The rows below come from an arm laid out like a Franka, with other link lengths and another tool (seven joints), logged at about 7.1 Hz.
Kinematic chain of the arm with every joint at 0, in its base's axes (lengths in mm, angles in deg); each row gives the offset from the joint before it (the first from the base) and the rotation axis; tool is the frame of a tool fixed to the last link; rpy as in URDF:
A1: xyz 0 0 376.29 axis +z
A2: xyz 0 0 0 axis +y
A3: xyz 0 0 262.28 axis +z
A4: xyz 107.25 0 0 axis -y
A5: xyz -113.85 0 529.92 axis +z
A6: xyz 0 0 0 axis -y
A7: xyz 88.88 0 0 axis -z
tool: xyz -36 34 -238.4 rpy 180 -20.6 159.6
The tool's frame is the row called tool.
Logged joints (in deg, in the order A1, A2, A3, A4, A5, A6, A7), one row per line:
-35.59 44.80 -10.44 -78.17 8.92 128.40 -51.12
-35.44 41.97 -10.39 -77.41 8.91 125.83 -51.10
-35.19 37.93 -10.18 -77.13 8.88 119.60 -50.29
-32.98 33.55 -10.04 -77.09 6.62 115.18 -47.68
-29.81 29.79 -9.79 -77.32 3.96 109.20 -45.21
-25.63 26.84 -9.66 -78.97 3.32 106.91 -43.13
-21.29 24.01 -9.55 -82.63 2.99 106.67 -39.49
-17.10 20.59 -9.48 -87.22 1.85 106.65 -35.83
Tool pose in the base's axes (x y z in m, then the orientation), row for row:
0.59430 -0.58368 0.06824 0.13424 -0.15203 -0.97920 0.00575
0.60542 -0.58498 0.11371 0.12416 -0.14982 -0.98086 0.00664
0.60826 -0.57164 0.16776 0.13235 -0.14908 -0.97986 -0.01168
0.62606 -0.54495 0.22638 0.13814 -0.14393 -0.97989 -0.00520
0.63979 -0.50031 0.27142 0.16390 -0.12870 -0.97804 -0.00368
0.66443 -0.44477 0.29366 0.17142 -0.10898 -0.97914 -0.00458
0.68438 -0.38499 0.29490 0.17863 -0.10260 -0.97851 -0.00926
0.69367 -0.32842 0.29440 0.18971 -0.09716 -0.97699 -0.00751
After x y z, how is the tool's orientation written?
As a quaternion, w x y z.
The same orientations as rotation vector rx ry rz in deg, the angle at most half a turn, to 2 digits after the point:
-25.25 -162.62 0.95
-25.02 -163.83 1.11
-24.78 -162.90 -1.94
-23.85 -162.38 -0.86
-21.02 -159.76 -0.60
-17.73 -159.27 -0.75
-16.62 -158.54 -1.50
-15.65 -157.35 -1.21

